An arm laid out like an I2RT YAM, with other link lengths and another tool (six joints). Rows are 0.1 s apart.
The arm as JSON. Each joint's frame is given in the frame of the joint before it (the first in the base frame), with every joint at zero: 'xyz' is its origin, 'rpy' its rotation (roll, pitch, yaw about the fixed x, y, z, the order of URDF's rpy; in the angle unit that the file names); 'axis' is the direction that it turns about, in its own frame. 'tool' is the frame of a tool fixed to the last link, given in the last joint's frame.
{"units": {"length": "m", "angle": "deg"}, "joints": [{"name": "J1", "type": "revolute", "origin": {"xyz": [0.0, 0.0, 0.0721], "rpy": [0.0, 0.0, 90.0]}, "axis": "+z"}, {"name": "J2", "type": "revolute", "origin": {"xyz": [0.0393, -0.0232, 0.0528], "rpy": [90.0, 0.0, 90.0]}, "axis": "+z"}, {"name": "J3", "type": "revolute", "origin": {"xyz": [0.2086, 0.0, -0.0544], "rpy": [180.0, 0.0, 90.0]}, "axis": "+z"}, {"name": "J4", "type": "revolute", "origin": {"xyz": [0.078, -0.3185, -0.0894], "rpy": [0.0, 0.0, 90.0]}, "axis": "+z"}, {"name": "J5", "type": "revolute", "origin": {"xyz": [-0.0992, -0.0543, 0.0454], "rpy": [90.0, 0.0, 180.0]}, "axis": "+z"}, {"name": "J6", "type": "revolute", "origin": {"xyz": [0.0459, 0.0, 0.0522], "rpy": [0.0, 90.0, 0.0]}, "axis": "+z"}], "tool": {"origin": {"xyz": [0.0, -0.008, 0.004], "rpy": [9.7, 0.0, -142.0]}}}
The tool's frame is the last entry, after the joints.
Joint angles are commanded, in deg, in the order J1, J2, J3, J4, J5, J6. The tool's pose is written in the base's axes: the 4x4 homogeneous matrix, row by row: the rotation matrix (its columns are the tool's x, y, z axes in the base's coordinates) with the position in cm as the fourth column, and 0 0 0 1 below. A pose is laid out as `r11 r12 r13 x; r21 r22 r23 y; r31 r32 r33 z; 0 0 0 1`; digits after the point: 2 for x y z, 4 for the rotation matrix.
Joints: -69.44 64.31 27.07 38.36 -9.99 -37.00
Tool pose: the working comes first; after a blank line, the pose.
Where each joint sits with the arm in this pose, in the base's axes (m; each line is computed from the numbers above, not from the rounded line before):
J1: 0.0000 0.0000 0.0721
J2: 0.0449 -0.0079 0.1249
J3: -0.0377 0.0576 0.3129
J4: 0.1516 -0.1926 0.1822
J5: 0.1435 -0.3004 0.2385
J6: 0.1672 -0.3409 0.1872
the tool: 0.1748 -0.3411 0.1824

0.0219 0.9343 0.3559 17.48; -0.0094 0.3562 -0.9344 -34.11; -0.9997 0.0171 0.0166 18.24; 0 0 0 1
